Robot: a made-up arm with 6 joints.
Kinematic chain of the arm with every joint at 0, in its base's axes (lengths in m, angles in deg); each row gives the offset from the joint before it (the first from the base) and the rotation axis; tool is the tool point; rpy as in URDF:
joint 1: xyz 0 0 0.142 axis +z
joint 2: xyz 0 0 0 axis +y
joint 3: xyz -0.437 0 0.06 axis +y
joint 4: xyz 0.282 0 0.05 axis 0.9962 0 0.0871
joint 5: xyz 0 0 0 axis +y
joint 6: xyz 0.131 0 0.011 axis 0.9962 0 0.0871
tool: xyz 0 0 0 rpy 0 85 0
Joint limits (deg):
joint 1: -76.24..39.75
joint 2: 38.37..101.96
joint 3: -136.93..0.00
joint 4: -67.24..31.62
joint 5: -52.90..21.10
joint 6: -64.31..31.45
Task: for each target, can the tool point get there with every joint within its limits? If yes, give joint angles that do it. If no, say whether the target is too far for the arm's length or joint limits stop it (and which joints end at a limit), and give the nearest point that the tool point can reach.
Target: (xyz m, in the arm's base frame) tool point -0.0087 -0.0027 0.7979
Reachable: yes | joints -52.76 43.17 -84.60 -45.83 5.01 -4.97
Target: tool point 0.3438 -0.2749 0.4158
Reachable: yes | joints -36.21 90.19 -62.51 -32.20 15.33 20.26
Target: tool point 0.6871 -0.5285 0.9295
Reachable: no: too far | nearest point 0.4123 -0.3171 0.7496 | short by 0.391 m
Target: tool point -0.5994 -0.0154 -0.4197
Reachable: no: joint limits stop it (at a limit: joint 1, joint 2, joint 3, joint 4, joint 5) | nearest point -0.0174 -0.1140 0.1515 | short by 0.821 m
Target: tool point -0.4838 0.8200 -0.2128
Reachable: no: too far | nearest point 0.0692 0.1830 0.1869 | short by 0.933 m
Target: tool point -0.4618 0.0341 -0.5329
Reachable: no: joint limits stop it (at a limit: joint 1, joint 2, joint 3, joint 4, joint 5) | nearest point -0.0174 -0.1140 0.1515 | short by 0.829 m
